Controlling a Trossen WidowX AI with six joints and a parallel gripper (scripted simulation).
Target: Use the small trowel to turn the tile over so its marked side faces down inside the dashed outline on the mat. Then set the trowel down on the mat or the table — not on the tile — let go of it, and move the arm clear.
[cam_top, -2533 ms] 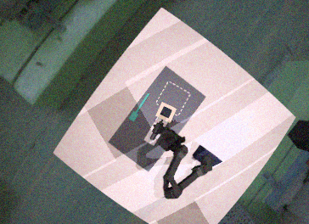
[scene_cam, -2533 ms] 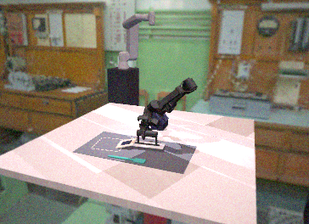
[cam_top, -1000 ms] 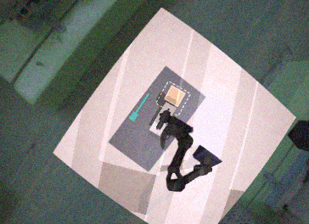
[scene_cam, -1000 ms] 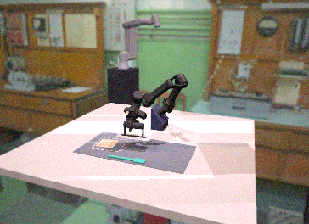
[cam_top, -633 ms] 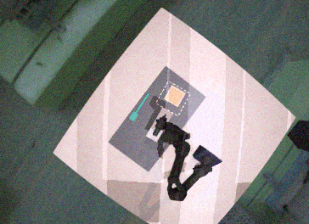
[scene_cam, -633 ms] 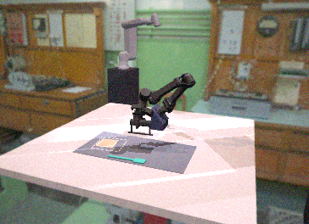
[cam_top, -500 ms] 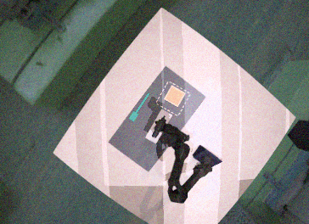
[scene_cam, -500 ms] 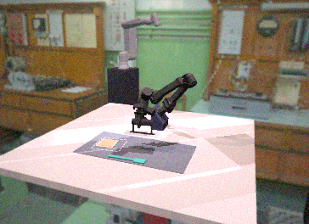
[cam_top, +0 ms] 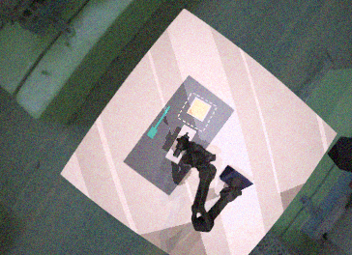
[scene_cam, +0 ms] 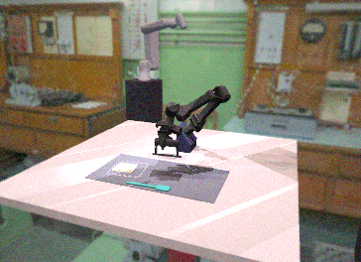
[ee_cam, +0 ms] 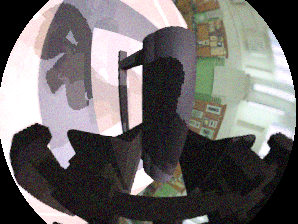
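Now: the teal trowel 14 cm ahead of my gripper tip, 13 cm below it and 3 cm to the left of it. Also, from my gripper tip: tile: 20 cm to the right, 14 cm below, 3 cm ahead; small trowel: 2 cm behind, 1 cm to the right, 1 cm below; grey mat: 16 cm below, 1 cm to the right.
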